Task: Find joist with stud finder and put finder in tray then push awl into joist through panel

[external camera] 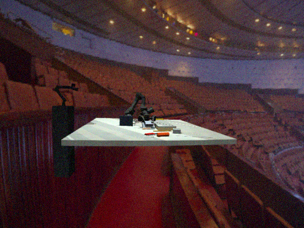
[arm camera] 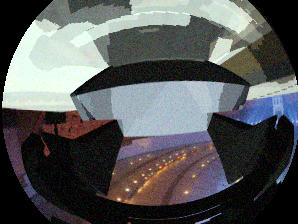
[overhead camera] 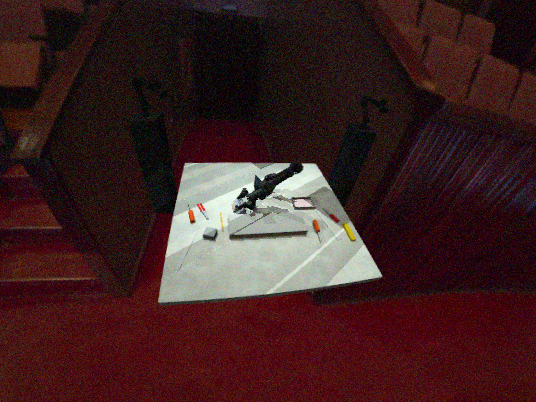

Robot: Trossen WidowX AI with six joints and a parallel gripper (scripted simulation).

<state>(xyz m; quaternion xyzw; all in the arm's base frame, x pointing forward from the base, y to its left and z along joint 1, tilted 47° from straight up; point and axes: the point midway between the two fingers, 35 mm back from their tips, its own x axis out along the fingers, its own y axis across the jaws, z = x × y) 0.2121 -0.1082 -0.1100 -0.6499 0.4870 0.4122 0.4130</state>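
Now: the stud finder 1 cm ahead of my gripper tip and 1 cm below it. The rest, counted from my gripper tip: tray: 9 cm behind, 51 cm to the left, 5 cm below; then thin orange tool: 12 cm ahead, 10 cm to the right, 6 cm below; then grey block: 24 cm ahead, 16 cm to the right, 5 cm below.
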